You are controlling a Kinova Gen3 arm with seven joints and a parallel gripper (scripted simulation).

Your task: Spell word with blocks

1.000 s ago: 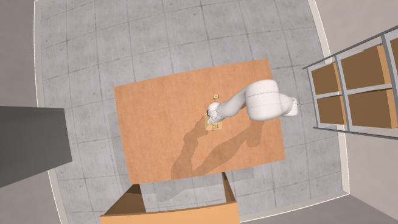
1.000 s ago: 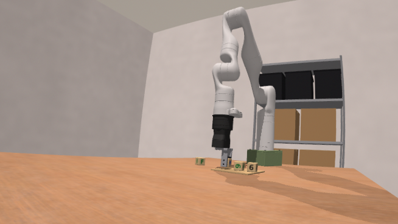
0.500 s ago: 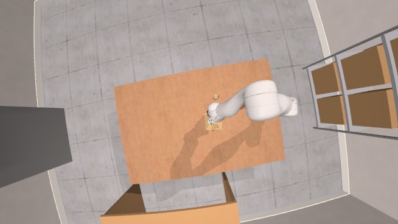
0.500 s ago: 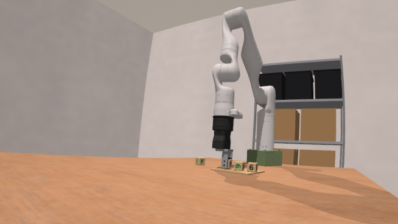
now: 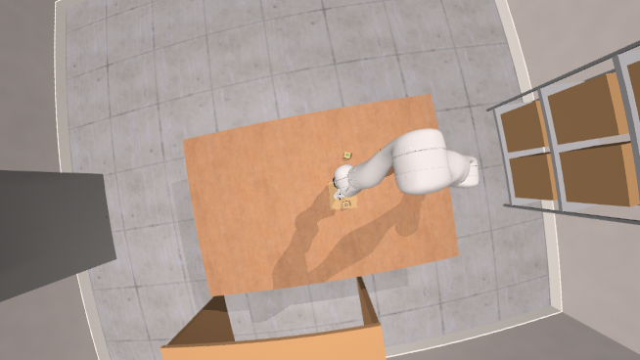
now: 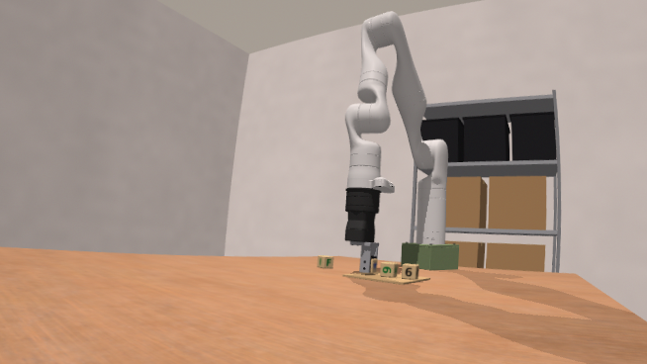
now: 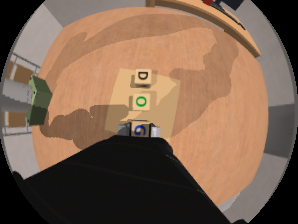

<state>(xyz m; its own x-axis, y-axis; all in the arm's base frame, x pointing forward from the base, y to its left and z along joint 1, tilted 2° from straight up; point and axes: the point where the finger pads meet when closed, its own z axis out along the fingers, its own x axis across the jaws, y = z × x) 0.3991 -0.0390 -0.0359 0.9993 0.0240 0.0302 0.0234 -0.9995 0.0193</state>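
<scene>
Now: the blue-lettered block right at my hand. From my hand the other things lie so: green-lettered block: 6 cm behind, 14 cm to the right, 1 cm below; then tan mat: 5 cm to the left, 2 cm below; then wooden block: 5 cm to the left, 1 cm below.
</scene>
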